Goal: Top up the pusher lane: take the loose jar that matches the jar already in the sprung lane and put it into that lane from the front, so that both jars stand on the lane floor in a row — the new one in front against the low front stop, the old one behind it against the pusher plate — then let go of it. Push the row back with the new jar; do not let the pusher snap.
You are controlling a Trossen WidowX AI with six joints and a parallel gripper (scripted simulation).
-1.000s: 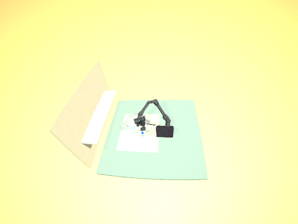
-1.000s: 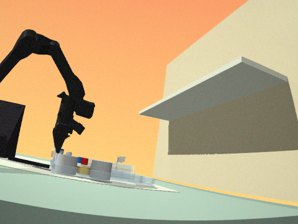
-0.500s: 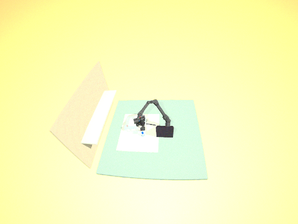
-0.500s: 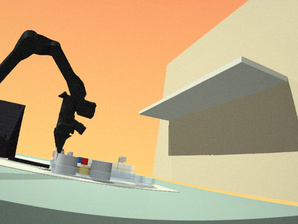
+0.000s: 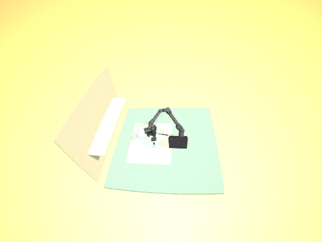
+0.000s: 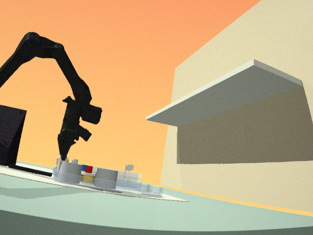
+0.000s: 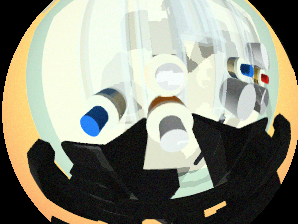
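Right now the clear pusher lane is 160 mm ahead of my gripper tip and 40 mm below it. The rest, counted from my gripper tip: shelf (510 mm ahead, 310 mm above, 40 mm to the left).
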